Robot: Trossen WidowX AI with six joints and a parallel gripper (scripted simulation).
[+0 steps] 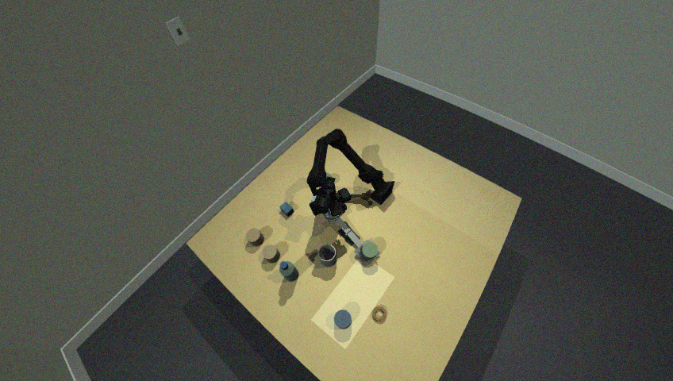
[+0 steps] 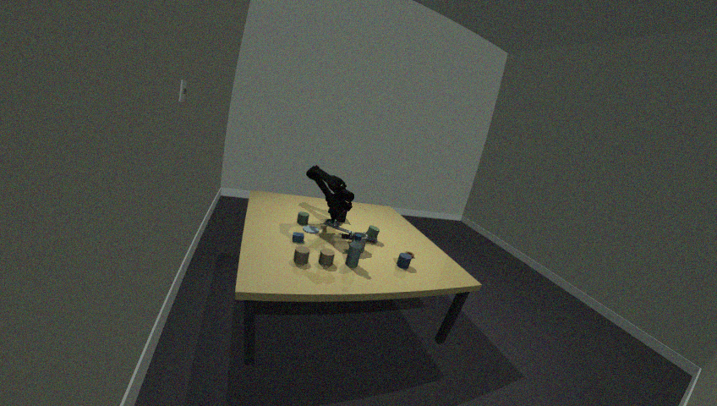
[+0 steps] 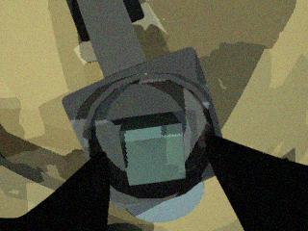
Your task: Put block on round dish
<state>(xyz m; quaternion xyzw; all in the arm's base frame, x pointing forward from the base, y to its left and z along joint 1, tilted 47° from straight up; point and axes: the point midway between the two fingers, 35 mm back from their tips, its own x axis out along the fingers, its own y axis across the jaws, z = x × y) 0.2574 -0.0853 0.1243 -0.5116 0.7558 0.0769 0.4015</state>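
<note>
My gripper tip is now 110 mm to the left of the light blue round dish, 90 mm above it and 60 mm past it. Also, from my gripper tip: balance 110 mm to the left, 70 mm below, 40 mm ahead; then balance beam 120 mm to the left, 60 mm below, 40 mm ahead; then grey mug 190 mm ahead, 90 mm to the left, 50 mm below.
</note>
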